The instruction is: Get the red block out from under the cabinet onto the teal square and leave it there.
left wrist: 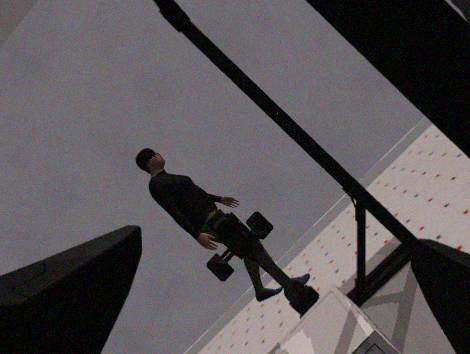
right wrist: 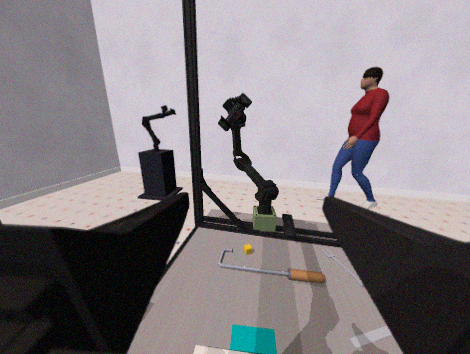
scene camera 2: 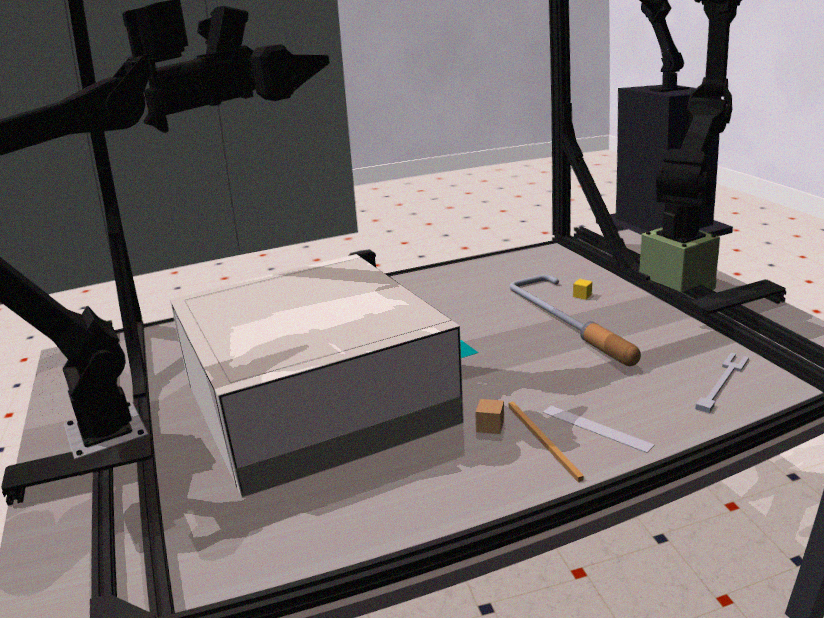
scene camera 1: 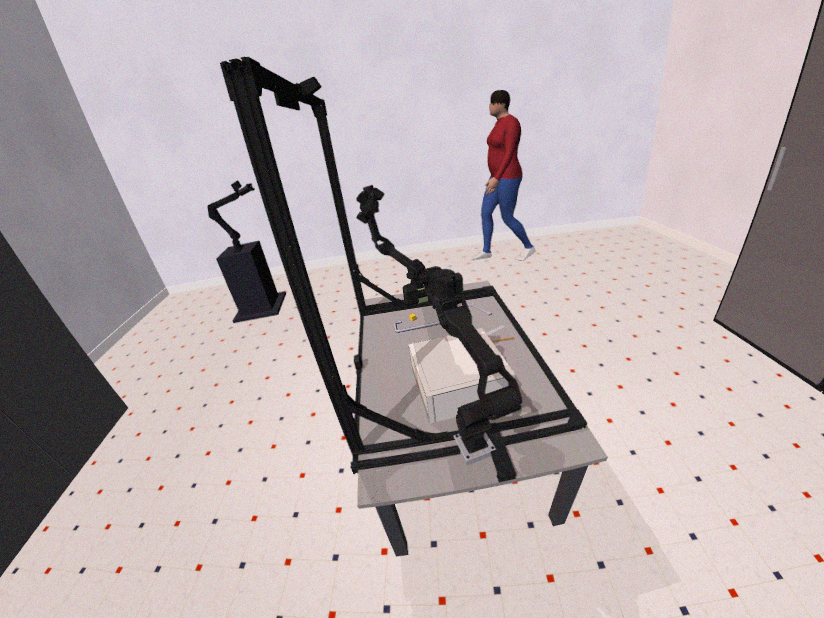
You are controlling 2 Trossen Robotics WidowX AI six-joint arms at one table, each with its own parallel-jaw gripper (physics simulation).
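Places are measured from the left arm's base along level axes (x ahead, y left, z up), in centimetres.
Where they show: left gripper, fingertip midpoint: (left wrist: 276, 245) (right wrist: 228, 108) (scene camera 1: 367, 206); right gripper, fingertip midpoint: (left wrist: 241, 250) (right wrist: 255, 200) (scene camera 2: 313, 58); left arm's base at its link origin: (right wrist: 264, 210) (scene camera 2: 680, 235) (scene camera 1: 417, 286); right arm's base at its link origin: (scene camera 2: 104, 428) (scene camera 1: 474, 442).
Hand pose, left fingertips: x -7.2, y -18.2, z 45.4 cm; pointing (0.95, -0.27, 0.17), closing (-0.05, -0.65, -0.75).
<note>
Things, the pixels of their top centre, and the offset from my left fingertips. "*": a spot on its surface instead. Level surfaces: height alone.
- white cabinet at its top centre: (scene camera 2: 299, 310) (left wrist: 308, 347) (scene camera 1: 457, 358) dy +14.8, dx +75.7, dz -41.6 cm
- grey table at its surface level: dz -55.2 cm
- teal square at a spot on its surface: (scene camera 2: 467, 350) * dy +14.9, dx +50.7, dz -55.2 cm
- yellow cube at its top centre: (scene camera 2: 582, 282) (right wrist: 248, 246) dy +10.4, dx +23.4, dz -52.7 cm
- tan cube at its top centre: (scene camera 2: 489, 406) dy +33.4, dx +59.9, dz -52.2 cm
- wooden stick at its top centre: (scene camera 2: 543, 436) dy +39.8, dx +56.7, dz -54.5 cm
- ruler at its top centre: (scene camera 2: 596, 427) (right wrist: 376, 334) dy +41.8, dx +49.7, dz -55.1 cm
The red block is hidden in every view. The white cabinet (scene camera 1: 443, 368) (scene camera 2: 312, 319) (left wrist: 332, 326) stands on the grey table (scene camera 2: 446, 491). The teal square (scene camera 2: 467, 350) (right wrist: 252, 338) lies on the table just past the cabinet's far side, partly hidden by it in scene camera 2. My right gripper (scene camera 2: 314, 61) (left wrist: 241, 250) (right wrist: 255, 200) is open and empty, high above the cabinet and pointing toward the far end. My left gripper (scene camera 1: 370, 198) (right wrist: 228, 108) is open and empty, raised high above its green base (scene camera 2: 679, 260) (right wrist: 264, 219).
A hook tool with a wooden handle (scene camera 2: 569, 321) (right wrist: 269, 270), a yellow cube (scene camera 2: 583, 288) (right wrist: 248, 248), a tan cube (scene camera 2: 489, 416), a wooden stick (scene camera 2: 546, 442) and a ruler (scene camera 2: 598, 428) lie beyond the cabinet. A black frame (scene camera 1: 281, 215) surrounds the table. A person (scene camera 1: 504, 166) walks behind.
</note>
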